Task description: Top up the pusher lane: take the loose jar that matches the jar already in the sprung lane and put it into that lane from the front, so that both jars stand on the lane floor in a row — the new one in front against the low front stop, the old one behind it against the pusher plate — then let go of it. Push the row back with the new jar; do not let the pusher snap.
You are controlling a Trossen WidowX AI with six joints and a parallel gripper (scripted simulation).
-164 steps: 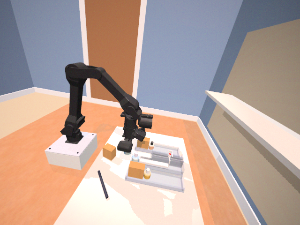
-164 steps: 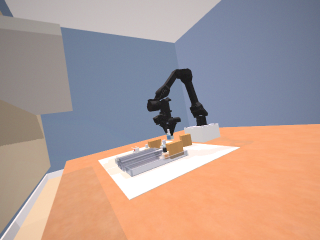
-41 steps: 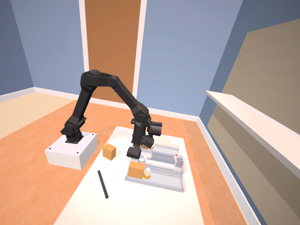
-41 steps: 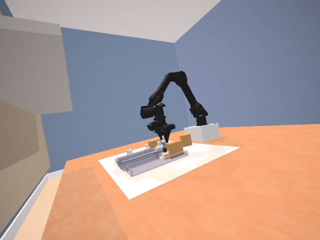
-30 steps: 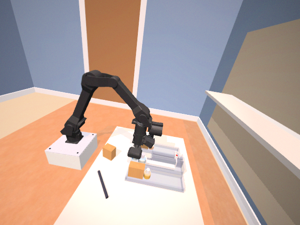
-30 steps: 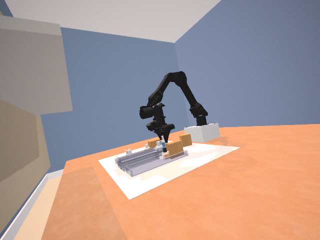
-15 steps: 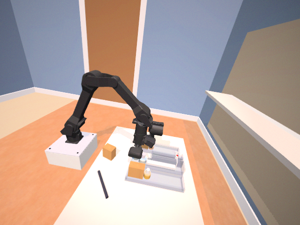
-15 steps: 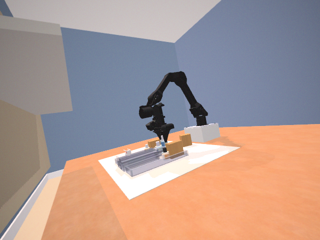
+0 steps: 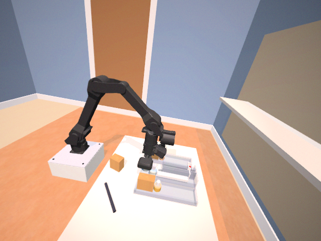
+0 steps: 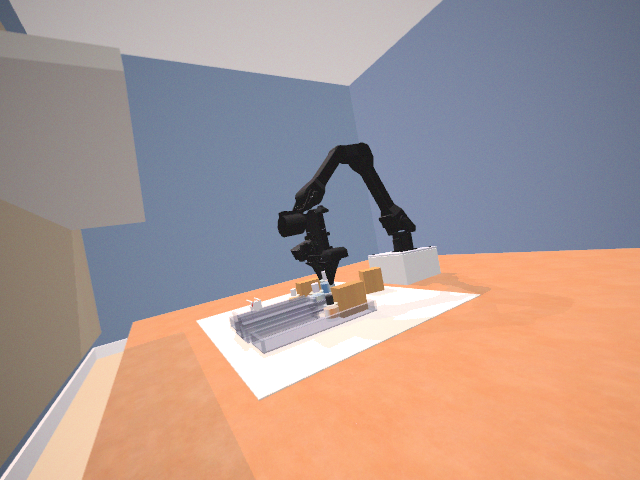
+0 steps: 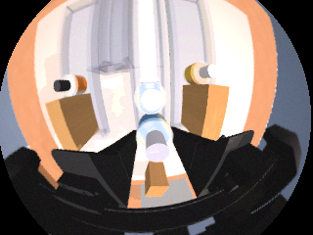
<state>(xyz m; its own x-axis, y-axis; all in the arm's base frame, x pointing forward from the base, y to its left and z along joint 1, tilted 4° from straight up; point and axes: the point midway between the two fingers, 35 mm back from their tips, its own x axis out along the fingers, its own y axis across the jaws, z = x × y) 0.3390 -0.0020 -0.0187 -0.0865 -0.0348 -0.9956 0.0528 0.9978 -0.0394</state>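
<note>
Now: gripper tip 15 cm short of the grey lane rack, 2 cm to the right of it and 4 cm above it. From my gripper tip the other things lie so: red mark 23 cm ahead, 3 cm to the left, 1 cm above; then shelf 51 cm ahead, 3 cm to the right, 31 cm above; then dark rod 13 cm behind, 15 cm to the right, 5 cm below.
</note>
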